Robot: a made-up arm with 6 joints.
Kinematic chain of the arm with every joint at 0, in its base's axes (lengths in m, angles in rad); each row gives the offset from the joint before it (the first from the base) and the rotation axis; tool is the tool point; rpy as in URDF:
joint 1: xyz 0 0 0.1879 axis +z
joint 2: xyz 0 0 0 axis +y
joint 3: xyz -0.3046 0 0.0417 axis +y
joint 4: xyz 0.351 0 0.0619 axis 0.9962 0 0.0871
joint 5: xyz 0 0 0 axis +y
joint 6: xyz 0.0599 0 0.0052 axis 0.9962 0 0.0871
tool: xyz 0 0 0 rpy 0 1.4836 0
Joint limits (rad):
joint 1: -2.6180..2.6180
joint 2: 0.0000..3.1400
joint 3: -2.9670..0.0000
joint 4: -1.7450..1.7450
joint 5: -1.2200..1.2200
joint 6: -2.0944..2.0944
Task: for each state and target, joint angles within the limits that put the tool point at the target. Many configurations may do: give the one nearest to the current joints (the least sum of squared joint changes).
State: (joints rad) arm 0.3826 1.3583 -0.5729 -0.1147 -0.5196 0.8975
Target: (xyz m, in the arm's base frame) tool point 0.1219 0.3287 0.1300
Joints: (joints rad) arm 1.2008 1.8341 -0.6257 -0.1800 -0.5069 0.8975
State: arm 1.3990 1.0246 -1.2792 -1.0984 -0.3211 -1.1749
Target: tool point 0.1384 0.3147 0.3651
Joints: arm 1.1181 1.2648 -0.7788 -1.1091 -0.2483 -1.1749
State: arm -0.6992 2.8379 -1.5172 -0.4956 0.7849 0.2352
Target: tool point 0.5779 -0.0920 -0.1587
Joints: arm -0.1485 3.1400 -2.1738 -0.5073 0.1890 0.2352
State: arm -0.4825 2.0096 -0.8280 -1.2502 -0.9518 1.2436
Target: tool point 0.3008 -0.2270 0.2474
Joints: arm -0.7733 1.6506 -0.7793 -1.2494 -0.9892 1.2436
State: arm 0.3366 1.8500 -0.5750 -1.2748 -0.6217 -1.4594
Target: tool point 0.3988 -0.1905 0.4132
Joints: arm -0.5107 1.5650 -1.1793 -1.2098 -0.5370 -1.4594
